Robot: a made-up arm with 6 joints. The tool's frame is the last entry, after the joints. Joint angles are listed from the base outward. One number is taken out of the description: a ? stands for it. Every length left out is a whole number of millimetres.
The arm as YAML. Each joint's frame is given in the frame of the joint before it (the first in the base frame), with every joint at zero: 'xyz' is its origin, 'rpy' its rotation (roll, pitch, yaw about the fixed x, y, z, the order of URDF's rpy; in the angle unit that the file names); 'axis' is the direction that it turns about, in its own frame. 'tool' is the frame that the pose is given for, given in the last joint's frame.
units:
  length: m
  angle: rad
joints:
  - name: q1
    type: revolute
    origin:
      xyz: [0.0, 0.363, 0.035]
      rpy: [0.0, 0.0, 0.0]
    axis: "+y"
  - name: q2
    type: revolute
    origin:
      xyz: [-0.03, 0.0, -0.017]
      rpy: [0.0, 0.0, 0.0]
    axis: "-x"
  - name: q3
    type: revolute
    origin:
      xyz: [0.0, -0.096, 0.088]
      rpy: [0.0, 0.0, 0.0]
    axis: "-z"
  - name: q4
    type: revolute
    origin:
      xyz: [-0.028, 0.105, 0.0]
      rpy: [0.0, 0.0, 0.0]
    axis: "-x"
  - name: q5
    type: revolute
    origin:
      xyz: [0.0, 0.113, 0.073]
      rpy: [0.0, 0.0, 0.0]
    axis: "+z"
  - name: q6
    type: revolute
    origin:
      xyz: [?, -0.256, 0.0]
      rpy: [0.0, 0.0, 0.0]
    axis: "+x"
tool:
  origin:
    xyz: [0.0, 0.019, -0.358]
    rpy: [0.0, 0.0, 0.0]
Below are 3 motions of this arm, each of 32 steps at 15 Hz.
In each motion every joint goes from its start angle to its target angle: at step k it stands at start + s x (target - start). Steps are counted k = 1, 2, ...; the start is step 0. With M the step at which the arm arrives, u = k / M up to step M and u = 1 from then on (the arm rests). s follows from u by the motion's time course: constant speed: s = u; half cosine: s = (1 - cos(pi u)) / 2; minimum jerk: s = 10 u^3 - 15 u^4 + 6 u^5.
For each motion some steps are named. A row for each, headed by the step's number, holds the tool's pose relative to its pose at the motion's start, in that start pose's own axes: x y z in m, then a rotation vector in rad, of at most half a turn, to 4 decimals.
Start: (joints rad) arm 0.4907 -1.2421 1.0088 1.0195 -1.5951 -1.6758
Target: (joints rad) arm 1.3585 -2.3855 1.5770 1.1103 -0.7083 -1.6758
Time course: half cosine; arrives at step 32
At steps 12, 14, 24, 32:
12: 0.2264 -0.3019 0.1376 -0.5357 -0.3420 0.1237
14: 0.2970 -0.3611 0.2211 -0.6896 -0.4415 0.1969
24: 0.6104 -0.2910 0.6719 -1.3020 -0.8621 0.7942
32: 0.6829 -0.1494 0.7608 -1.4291 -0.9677 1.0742

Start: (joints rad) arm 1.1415 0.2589 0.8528 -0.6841 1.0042 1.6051
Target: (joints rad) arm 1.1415 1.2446 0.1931 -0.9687 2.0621 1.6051
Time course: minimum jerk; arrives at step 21
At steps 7, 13, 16, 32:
7: -0.0484 -0.0085 0.0181 -0.0567 0.4191 -0.0842
13: -0.0586 -0.0076 0.0811 -0.0464 1.3369 -0.4523
16: -0.0321 -0.0139 0.0913 0.0345 1.6348 -0.6420
32: -0.0172 -0.0209 0.0924 0.0911 1.7605 -0.7376

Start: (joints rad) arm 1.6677 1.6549 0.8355 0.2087 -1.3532 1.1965
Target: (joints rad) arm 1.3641 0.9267 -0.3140 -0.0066 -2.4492 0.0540
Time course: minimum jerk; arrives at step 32
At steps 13, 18, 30, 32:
13: -0.0089 -0.0928 0.0981 -0.4544 0.0906 -0.2596
18: -0.0307 -0.1289 0.2372 -0.8605 0.2589 -0.4852
30: -0.0251 -0.0949 0.4647 -1.3783 0.6265 -0.7194
32: -0.0248 -0.0945 0.4661 -1.3811 0.6291 -0.7204

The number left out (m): -0.145
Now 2 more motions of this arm.
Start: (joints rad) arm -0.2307 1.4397 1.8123 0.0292 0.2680 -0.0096
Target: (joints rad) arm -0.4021 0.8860 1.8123 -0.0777 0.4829 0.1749
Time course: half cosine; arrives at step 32
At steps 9, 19, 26, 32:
9: -0.0106 0.0147 -0.0003 0.0629 0.0959 0.0097
19: -0.0373 0.0558 0.0044 0.2499 0.3304 0.0130
26: -0.0514 0.0818 0.0118 0.3760 0.4604 0.0013
32: -0.0554 0.0901 0.0149 0.4176 0.4995 -0.0043

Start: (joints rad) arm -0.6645 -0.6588 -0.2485 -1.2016 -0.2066 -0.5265
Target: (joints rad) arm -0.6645 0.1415 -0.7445 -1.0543 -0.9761 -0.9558
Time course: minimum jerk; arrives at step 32
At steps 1, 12, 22, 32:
1: -0.0001 -0.0001 0.0001 -0.0004 0.0002 -0.0001
12: -0.1229 -0.0939 0.0906 -0.4027 0.1800 -0.1481
22: -0.3287 -0.0662 0.3886 -1.2124 0.5090 -0.5029
32: -0.3716 0.0176 0.4801 -1.4758 0.6126 -0.6406

